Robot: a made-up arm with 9 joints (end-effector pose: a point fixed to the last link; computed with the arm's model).
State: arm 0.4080 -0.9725 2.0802 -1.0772 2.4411 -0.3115 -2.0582 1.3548 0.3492
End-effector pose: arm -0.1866 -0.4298 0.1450 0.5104 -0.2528 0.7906 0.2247
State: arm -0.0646 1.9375 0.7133 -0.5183 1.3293 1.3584 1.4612 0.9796 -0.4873
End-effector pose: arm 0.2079 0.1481 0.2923 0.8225 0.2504 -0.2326 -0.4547
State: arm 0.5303 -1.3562 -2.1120 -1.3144 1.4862 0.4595 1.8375 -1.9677 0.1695
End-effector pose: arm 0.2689 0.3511 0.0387 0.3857 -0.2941 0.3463 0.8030
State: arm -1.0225 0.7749 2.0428 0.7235 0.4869 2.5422 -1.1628 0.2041 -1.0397
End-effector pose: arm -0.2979 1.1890 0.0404 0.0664 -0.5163 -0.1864 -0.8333
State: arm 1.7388 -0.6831 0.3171 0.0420 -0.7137 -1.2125 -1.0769 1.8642 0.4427
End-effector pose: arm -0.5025 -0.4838 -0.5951 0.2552 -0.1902 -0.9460 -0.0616
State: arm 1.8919 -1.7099 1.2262 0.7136 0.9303 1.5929 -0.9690 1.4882 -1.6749
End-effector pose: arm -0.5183 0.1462 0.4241 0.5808 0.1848 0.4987 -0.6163
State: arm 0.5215 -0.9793 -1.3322 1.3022 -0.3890 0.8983 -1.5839 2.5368 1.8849
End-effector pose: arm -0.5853 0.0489 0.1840 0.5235 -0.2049 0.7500 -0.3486
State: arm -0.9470 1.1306 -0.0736 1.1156 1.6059 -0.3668 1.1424 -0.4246 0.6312
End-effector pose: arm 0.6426 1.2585 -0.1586 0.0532 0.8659 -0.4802 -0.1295
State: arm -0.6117 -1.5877 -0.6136 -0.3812 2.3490 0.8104 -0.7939 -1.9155 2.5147
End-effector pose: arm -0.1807 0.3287 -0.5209 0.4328 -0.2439 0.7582 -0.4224
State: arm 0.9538 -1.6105 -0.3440 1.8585 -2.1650 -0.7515 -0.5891 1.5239 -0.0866
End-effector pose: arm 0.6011 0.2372 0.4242 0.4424 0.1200 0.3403 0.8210
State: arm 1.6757 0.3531 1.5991 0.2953 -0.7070 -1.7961 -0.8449 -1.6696 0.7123
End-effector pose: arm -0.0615 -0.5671 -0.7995 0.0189 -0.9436 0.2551 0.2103
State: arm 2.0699 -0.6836 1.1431 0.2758 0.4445 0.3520 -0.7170 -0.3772 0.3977
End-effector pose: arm -1.3078 -0.2358 -0.0967 0.4469 0.6295 0.1483 -0.6181
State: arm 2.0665 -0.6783 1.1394 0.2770 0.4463 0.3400 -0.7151 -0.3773 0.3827
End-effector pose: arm -1.3096 -0.2424 -0.1043 0.4565 0.6258 0.1480 -0.6148
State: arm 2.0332 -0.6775 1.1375 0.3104 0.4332 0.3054 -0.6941 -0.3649 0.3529
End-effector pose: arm -1.3125 -0.2315 -0.1010 0.4788 0.6083 0.1324 -0.6190
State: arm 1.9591 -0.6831 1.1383 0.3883 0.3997 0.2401 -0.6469 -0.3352 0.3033
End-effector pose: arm -1.3149 -0.1944 -0.0837 0.5162 0.5677 0.0957 -0.6341
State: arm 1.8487 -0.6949 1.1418 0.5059 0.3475 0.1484 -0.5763 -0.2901 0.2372
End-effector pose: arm -1.3108 -0.1279 -0.0582 0.5609 0.4980 0.0404 -0.6602
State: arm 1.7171 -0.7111 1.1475 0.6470 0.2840 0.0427 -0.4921 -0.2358 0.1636
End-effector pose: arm -1.2932 -0.0365 -0.0361 0.5981 0.4013 -0.0241 -0.6933
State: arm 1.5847 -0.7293 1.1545 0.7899 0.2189 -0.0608 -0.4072 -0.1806 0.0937
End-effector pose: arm -1.2589 0.0670 -0.0279 0.6150 0.2924 -0.0855 -0.7273
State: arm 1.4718 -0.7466 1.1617 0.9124 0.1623 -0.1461 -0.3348 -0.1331 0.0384
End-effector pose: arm -1.2134 0.1624 -0.0359 0.6105 0.1947 -0.1340 -0.7560
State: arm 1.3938 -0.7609 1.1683 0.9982 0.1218 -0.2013 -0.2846 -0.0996 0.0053
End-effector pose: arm -1.1704 0.2325 -0.0517 0.5957 0.1279 -0.1656 -0.7755
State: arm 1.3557 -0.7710 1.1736 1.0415 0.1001 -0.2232 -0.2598 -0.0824 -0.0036
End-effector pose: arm -1.1430 0.2708 -0.0646 0.5835 0.0987 -0.1823 -0.7852
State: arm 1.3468 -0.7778 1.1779 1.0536 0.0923 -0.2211 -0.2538 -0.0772 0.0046
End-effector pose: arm -1.1315 0.2863 -0.0709 0.5776 0.0967 -0.1894 -0.7882
